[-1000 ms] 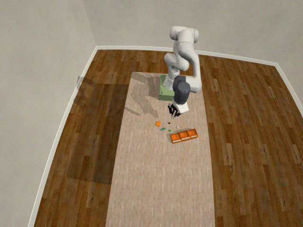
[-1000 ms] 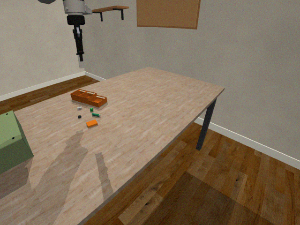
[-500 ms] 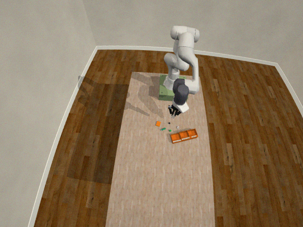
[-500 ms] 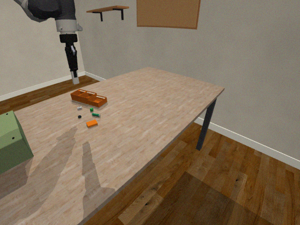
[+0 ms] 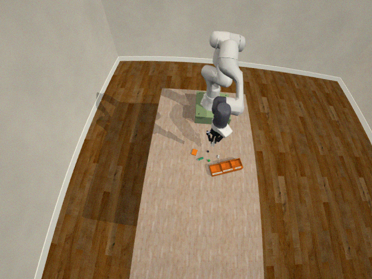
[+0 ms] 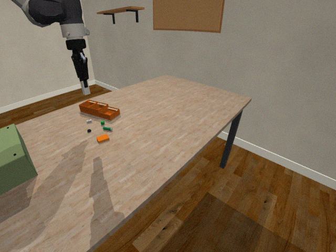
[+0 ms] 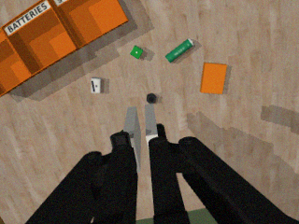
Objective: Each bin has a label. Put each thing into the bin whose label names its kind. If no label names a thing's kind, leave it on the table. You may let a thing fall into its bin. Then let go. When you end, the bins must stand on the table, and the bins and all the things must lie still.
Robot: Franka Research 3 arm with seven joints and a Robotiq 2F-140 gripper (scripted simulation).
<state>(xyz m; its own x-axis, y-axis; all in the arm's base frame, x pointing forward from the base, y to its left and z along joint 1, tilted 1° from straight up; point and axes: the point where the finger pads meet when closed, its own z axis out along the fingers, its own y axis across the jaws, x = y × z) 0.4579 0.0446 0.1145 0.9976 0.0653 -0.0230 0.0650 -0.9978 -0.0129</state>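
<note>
Now: hand 200 mm above the labelled bins, 140 mm to the right of it and 80 mm short of it. From my hand the other things lie so: white piece (210 mm below, 80 mm to the left, 10 mm behind); then small green cube (210 mm below, 40 mm ahead); then small black piece (220 mm below, 40 mm behind, 10 mm to the right).
</note>
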